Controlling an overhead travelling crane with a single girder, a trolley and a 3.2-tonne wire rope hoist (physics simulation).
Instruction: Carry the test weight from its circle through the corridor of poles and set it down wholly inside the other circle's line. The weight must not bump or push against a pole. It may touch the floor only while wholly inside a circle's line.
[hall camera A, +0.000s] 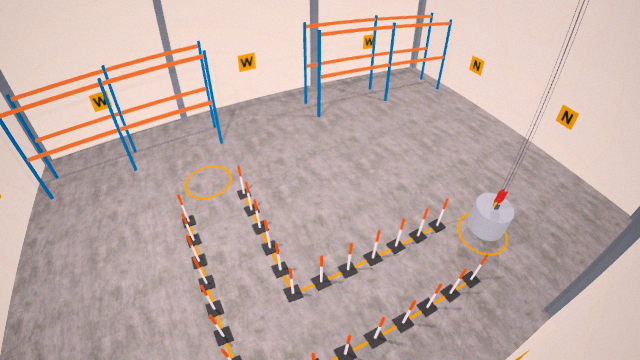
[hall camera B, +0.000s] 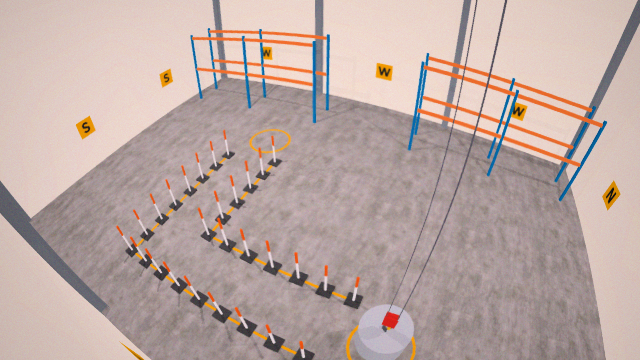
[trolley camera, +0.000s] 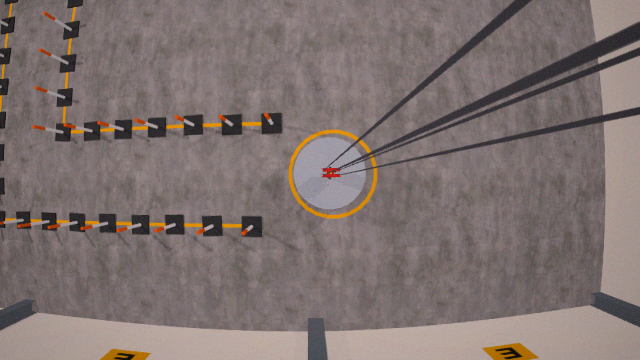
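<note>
The grey round test weight (hall camera A: 486, 224) (hall camera B: 382, 348) (trolley camera: 346, 192) hangs upright, a little above the floor, over the near circle (hall camera A: 483, 254) (hall camera B: 348, 345) (trolley camera: 291, 174). In the trolley view its outline lies inside that circle's line. My hook (hall camera A: 496, 204) (hall camera B: 385, 328) (trolley camera: 331, 173), under its red block, is shut on the weight's top fitting. The other circle (hall camera A: 185, 183) (hall camera B: 270, 130) lies at the corridor's far end. The nearest corridor pole (hall camera A: 442, 212) (hall camera B: 356, 290) (trolley camera: 269, 119) stands apart from the weight. The weight's bottom is cut off in hall camera B.
The corridor's two pole rows bend at a corner. Two blue and orange racks, one (hall camera A: 319, 75) (hall camera B: 413, 129) and another (hall camera A: 117, 124) (hall camera B: 314, 85), stand toward the W wall beyond the poles. A grey wall column (trolley camera: 316, 335) stands at the bottom of the trolley view.
</note>
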